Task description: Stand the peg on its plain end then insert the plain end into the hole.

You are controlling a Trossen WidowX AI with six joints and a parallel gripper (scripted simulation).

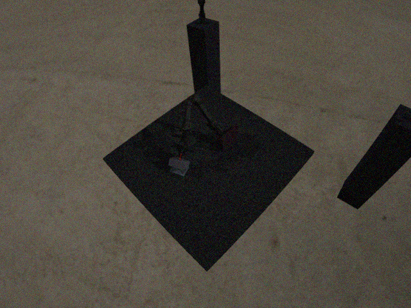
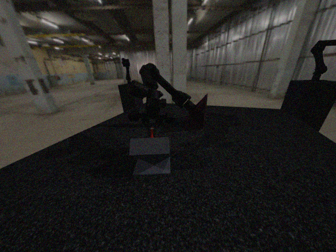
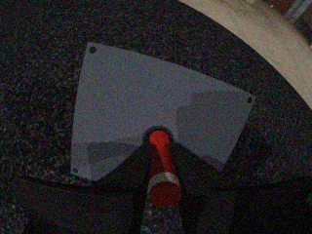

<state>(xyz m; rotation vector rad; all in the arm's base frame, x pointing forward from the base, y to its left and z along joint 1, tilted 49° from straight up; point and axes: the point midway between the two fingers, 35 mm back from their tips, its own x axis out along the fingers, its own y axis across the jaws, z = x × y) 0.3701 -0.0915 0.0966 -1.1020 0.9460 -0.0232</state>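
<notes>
My gripper tip is 1 cm past the red peg and 1 cm below it. Round my gripper tip: sloped panel (3 cm ahead, 1 cm to the left, 3 cm below); then grey base (5 cm ahead, 1 cm to the left, 9 cm below).
</notes>
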